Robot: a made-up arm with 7 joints.
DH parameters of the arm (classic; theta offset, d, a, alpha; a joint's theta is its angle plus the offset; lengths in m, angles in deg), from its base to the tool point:
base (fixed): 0 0 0 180
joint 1: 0 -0.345 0 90
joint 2: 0 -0.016 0 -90
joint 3: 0 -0.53 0 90
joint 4: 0 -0.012 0 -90
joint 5: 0 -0.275 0 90
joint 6: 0 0 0 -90
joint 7: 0 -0.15 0 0
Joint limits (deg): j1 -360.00..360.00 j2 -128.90..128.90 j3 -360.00..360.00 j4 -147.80..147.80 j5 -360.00..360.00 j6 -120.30..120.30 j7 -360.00..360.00
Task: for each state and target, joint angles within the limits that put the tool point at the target. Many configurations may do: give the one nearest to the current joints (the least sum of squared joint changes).
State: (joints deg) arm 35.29 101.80 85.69 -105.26 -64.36 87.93 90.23
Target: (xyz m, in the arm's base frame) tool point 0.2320 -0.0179 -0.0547
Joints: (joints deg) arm 43.39 126.85 111.96 -128.27 -79.26 91.75 90.23
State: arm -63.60 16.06 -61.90 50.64 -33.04 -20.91 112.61
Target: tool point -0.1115 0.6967 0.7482
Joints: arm -75.65 40.99 -58.56 66.62 -34.37 -16.80 112.61
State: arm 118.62 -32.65 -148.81 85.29 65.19 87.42 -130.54
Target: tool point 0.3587 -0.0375 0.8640
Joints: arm 131.65 -11.85 -136.19 76.27 71.63 87.17 -130.54
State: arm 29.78 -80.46 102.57 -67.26 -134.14 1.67 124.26
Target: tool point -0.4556 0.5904 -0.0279
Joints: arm 25.46 -115.47 85.45 -58.40 -133.88 -5.53 124.26
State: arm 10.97 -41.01 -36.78 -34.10 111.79 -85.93 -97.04
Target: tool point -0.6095 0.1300 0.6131
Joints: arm 14.43 -45.08 -34.24 -65.92 91.95 -105.63 -97.04
